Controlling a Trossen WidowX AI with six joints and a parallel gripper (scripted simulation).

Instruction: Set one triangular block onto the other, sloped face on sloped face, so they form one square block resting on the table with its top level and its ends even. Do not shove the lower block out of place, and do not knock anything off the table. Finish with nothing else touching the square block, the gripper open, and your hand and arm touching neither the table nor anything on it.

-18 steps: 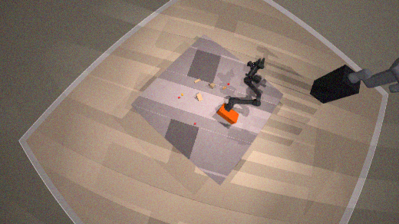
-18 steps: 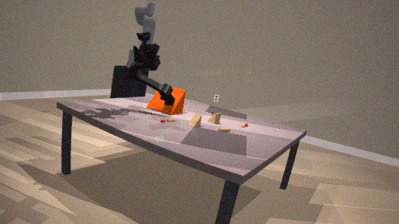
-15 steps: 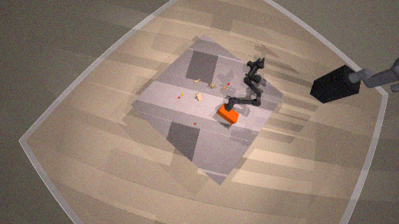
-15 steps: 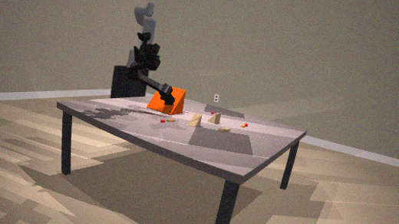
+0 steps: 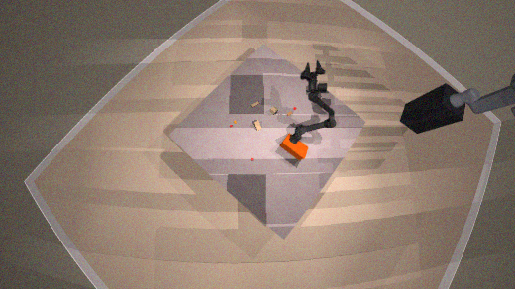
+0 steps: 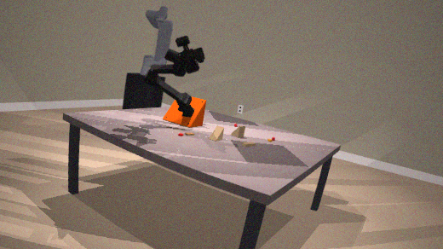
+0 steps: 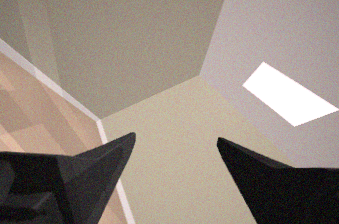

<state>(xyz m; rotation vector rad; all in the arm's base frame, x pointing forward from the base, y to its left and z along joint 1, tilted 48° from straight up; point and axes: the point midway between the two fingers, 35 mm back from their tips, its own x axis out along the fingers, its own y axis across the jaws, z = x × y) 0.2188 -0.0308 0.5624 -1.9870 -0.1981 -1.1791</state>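
Right now the tan triangular block is 500 mm to the left of my gripper tip, 440 mm below it and 120 mm ahead of it. Round my gripper tip: small flat wooden piece: 450 mm below, 350 mm to the left, 240 mm ahead; then yellow piece: 590 mm to the left, 450 mm below, 290 mm ahead.
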